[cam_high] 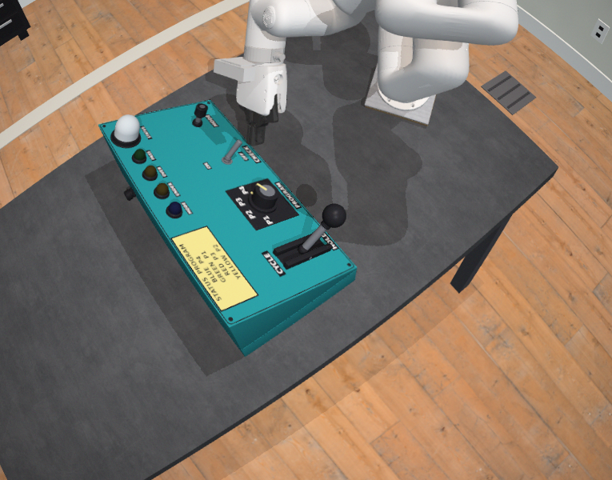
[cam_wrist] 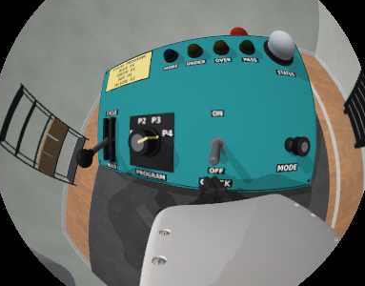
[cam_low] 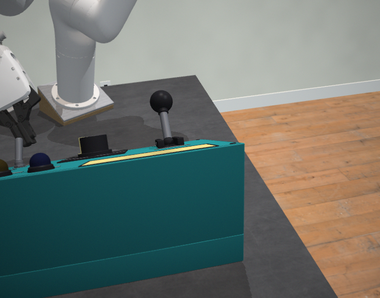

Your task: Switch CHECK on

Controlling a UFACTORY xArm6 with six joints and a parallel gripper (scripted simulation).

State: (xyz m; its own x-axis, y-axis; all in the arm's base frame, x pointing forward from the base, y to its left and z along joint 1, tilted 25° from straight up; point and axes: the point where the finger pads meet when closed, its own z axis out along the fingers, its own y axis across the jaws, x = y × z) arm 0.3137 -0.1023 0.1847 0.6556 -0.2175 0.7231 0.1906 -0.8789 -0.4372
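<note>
Right now my hand is 60 mm short of the check toggle and 10 mm above it. Round my hand: teal console (100 mm ahead, 50 mm to the left, 30 mm below); mode knob (120 mm to the right, 50 mm ahead); program dial (100 mm to the left, 80 mm ahead).
</note>
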